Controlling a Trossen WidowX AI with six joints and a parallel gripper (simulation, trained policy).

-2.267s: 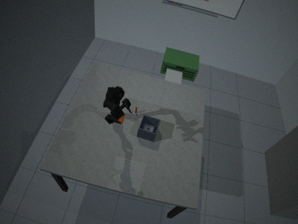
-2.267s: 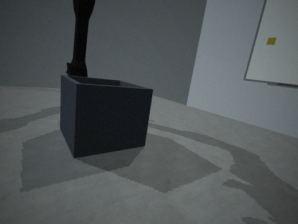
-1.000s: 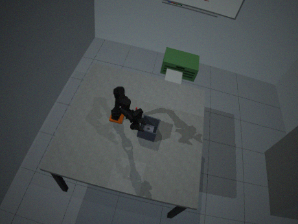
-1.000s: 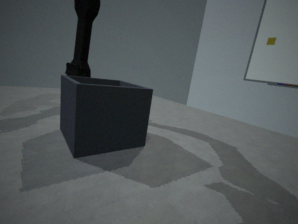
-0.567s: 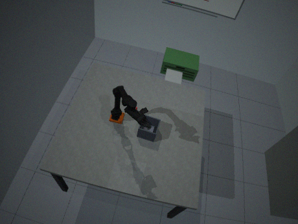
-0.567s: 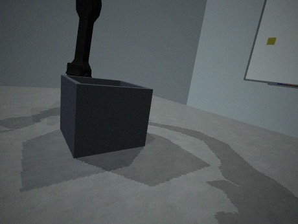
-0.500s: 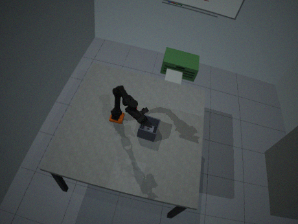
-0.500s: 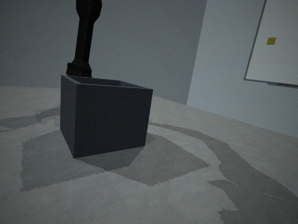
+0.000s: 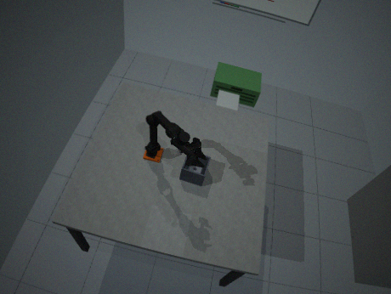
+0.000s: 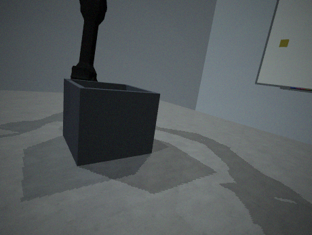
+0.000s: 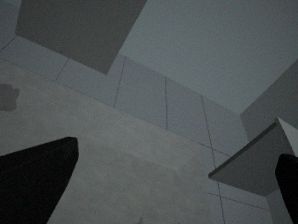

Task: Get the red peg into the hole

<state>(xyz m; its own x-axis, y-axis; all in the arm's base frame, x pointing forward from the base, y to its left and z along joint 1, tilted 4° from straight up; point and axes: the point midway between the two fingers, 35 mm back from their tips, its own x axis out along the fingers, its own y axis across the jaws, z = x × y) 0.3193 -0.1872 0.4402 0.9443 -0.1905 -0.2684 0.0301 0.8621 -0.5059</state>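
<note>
My gripper tip is now 220 mm past the red peg, 340 mm to the right of it and 380 mm above it. The rest, counted from my gripper tip: plate: 50 mm behind, 170 mm to the left, 370 mm below.
</note>
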